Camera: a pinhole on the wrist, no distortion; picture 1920 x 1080 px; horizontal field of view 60.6 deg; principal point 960.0 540.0 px. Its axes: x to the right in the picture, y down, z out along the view. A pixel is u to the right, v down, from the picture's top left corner.
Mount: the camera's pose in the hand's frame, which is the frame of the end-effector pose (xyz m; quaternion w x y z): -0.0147 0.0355 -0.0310 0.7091 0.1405 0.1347 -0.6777
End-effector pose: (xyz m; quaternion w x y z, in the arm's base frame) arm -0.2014 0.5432 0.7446 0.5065 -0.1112 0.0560 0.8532
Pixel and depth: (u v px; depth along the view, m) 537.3 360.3 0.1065
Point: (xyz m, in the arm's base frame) -0.2162 0.5265 0.8263
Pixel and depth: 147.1 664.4 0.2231
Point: -0.2755 0.5608 0.9552
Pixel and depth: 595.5 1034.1 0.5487
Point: -0.2903 0.8024 1.2188
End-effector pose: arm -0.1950 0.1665 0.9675 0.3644 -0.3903 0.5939 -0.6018
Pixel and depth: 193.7 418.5 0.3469
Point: 0.1408 0.0568 0.9109
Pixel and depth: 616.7 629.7 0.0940
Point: -0.1337 0.1481 0.9485
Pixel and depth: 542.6 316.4 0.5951
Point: 0.3696 0.0126 1.0134
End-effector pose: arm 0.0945 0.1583 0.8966 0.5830 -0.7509 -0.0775 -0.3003
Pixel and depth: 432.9 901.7 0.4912
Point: 0.3383 0.5859 0.8773
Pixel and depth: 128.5 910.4 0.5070
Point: 0.3986 0.6075 0.7999
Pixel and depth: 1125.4 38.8 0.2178
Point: 0.0549 0.3471 0.8894
